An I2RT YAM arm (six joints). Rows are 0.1 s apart.
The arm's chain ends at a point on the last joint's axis. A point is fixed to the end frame.
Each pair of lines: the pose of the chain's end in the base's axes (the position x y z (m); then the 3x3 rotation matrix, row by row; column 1 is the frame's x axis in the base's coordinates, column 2 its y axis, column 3 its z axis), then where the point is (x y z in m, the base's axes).
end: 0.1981 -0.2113 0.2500; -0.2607 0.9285 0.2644; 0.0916 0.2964 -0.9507; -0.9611 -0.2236 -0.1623
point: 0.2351 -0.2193 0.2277
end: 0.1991 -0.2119 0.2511; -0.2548 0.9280 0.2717; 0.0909 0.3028 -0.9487; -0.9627 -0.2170 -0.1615
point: 0.2363 -0.2196 0.2291
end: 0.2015 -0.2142 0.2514; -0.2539 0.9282 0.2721; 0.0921 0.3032 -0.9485; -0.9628 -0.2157 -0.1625
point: 0.2388 -0.2219 0.2294
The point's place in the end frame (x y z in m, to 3 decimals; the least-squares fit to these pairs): 0.011 0.037 0.021
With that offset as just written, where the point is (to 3 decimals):
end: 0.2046 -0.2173 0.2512; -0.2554 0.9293 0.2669; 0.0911 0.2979 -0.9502; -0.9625 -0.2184 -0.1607
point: 0.242 -0.225 0.229
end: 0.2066 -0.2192 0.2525; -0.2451 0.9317 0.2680; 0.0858 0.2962 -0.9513; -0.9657 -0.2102 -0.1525
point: 0.244 -0.227 0.231
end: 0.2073 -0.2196 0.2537; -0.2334 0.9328 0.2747; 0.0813 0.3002 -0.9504; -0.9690 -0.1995 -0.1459
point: 0.245 -0.228 0.233
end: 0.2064 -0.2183 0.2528; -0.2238 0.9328 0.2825; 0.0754 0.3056 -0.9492; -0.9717 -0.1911 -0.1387
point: 0.244 -0.226 0.232
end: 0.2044 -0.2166 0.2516; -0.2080 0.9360 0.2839; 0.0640 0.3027 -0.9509; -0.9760 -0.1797 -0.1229
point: 0.243 -0.225 0.232
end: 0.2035 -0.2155 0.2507; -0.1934 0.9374 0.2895; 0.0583 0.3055 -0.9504; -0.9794 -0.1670 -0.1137
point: 0.242 -0.224 0.231
